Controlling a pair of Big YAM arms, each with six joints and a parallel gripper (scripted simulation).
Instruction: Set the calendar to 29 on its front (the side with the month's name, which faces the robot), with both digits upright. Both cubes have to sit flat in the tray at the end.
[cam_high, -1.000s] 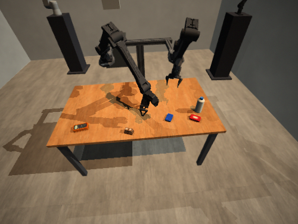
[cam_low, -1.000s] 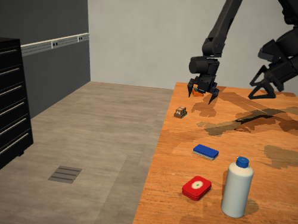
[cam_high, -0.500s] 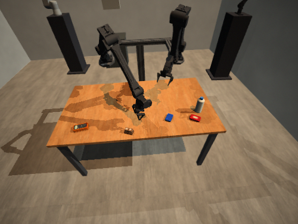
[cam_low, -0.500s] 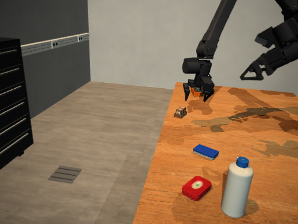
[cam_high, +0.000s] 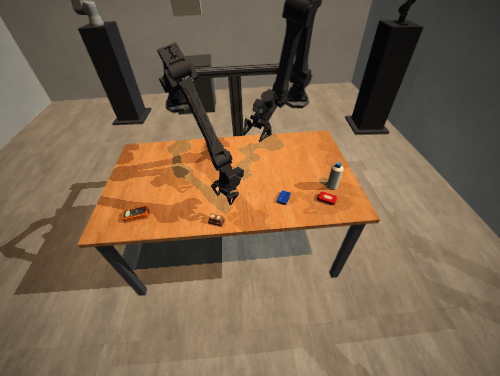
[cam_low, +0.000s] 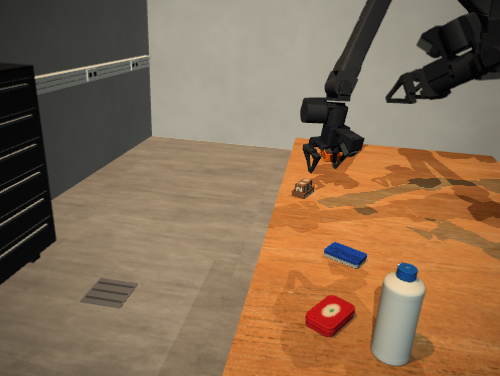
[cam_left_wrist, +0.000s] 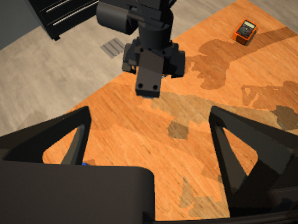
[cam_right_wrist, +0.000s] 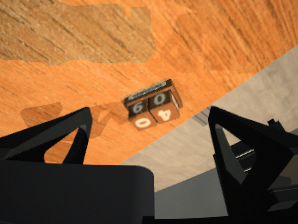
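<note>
The cube is 6 cm ahead of my right hand, 3 cm to the right of it and 9 cm below it. From my right hand the other things lie so: brown calendar tray 6 cm ahead, 5 cm to the right, 10 cm below; red tin 6 cm behind, 55 cm to the left, 10 cm below; blue block 9 cm behind, 32 cm to the left, 10 cm below.
</note>
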